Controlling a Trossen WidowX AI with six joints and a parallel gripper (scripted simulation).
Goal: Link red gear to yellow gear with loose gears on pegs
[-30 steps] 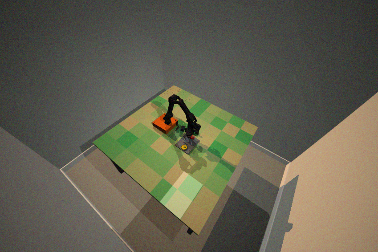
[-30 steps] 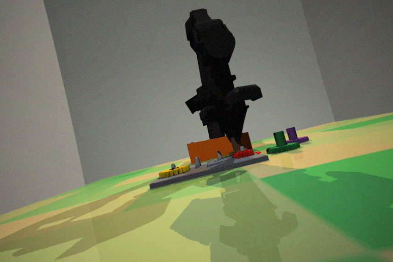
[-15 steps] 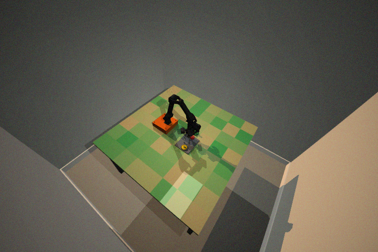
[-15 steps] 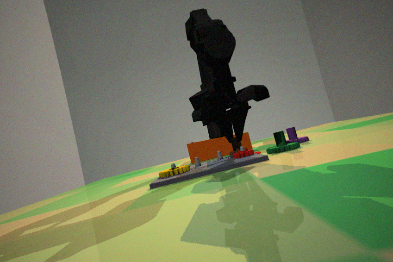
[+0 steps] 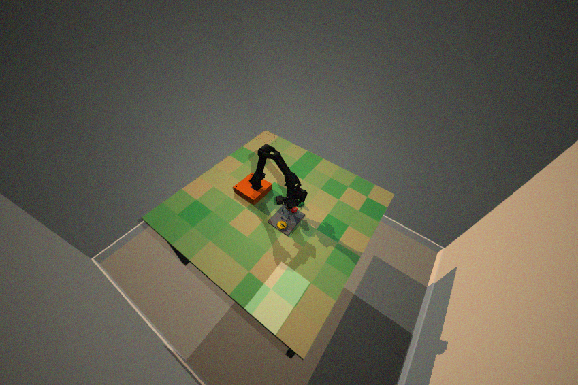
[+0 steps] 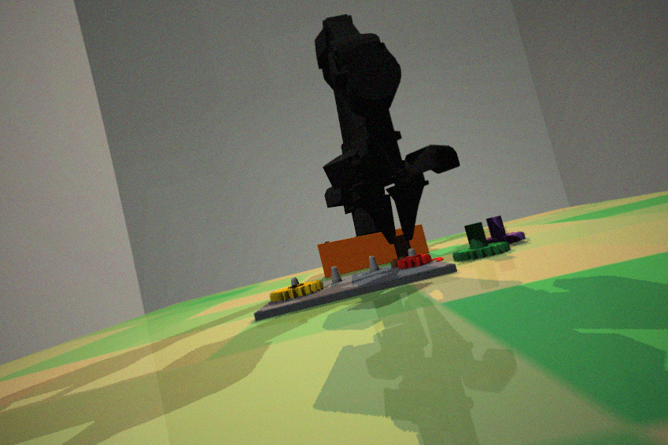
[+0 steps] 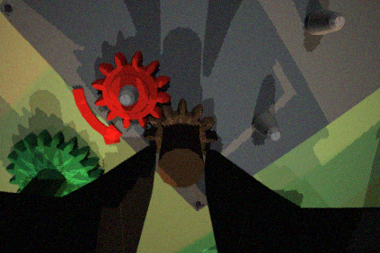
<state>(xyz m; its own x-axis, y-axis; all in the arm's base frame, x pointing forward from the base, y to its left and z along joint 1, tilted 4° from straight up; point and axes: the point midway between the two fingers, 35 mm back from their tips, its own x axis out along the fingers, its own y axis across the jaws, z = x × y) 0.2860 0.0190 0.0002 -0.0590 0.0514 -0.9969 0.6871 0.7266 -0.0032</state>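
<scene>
Now: the brown gear 1 cm below my gripper tip. Also, from my gripper tip: red gear: 4 cm ahead, 2 cm below; red arrow: 4 cm ahead, 3 cm to the left, 3 cm below; grey board: 3 cm ahead, 7 cm to the right, 3 cm below.
</scene>
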